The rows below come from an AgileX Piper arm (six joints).
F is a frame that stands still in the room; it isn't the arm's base.
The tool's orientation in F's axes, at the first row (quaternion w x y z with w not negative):
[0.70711 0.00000 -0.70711 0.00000]
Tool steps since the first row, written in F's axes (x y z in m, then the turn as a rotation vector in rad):
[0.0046 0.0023 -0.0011 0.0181 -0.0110 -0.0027]
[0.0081 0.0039 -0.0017 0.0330 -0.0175 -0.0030]
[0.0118 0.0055 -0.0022 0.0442 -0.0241 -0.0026]
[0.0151 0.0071 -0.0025 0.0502 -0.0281 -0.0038]
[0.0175 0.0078 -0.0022 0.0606 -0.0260 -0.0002]
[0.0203 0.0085 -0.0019 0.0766 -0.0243 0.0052]
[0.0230 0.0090 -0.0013 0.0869 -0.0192 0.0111]
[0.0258 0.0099 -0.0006 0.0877 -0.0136 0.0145]
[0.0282 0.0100 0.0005 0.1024 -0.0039 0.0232]
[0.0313 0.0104 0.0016 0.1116 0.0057 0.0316]
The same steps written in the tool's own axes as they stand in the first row. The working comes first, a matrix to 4 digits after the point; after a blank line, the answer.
The tool's axes in the first row as the columns of a matrix, in F's axes (used below as rounded here):
[0.0000 0.0000 -1.0000]
[0.0000 1.0000 0.0000]
[1.0000 0.0000 0.0000]

[-0.0011 0.0023 -0.0046 -0.0027 -0.0110 -0.0181]
[-0.0017 0.0039 -0.0081 -0.0030 -0.0175 -0.0330]
[-0.0022 0.0055 -0.0118 -0.0026 -0.0241 -0.0442]
[-0.0025 0.0071 -0.0151 -0.0038 -0.0281 -0.0502]
[-0.0022 0.0078 -0.0175 -0.0002 -0.0260 -0.0606]
[-0.0019 0.0085 -0.0203 0.0052 -0.0243 -0.0766]
[-0.0013 0.0090 -0.0230 0.0111 -0.0192 -0.0869]
[-0.0006 0.0099 -0.0258 0.0145 -0.0136 -0.0877]
[0.0005 0.0100 -0.0282 0.0232 -0.0039 -0.1024]
[0.0016 0.0104 -0.0313 0.0316 0.0057 -0.1116]

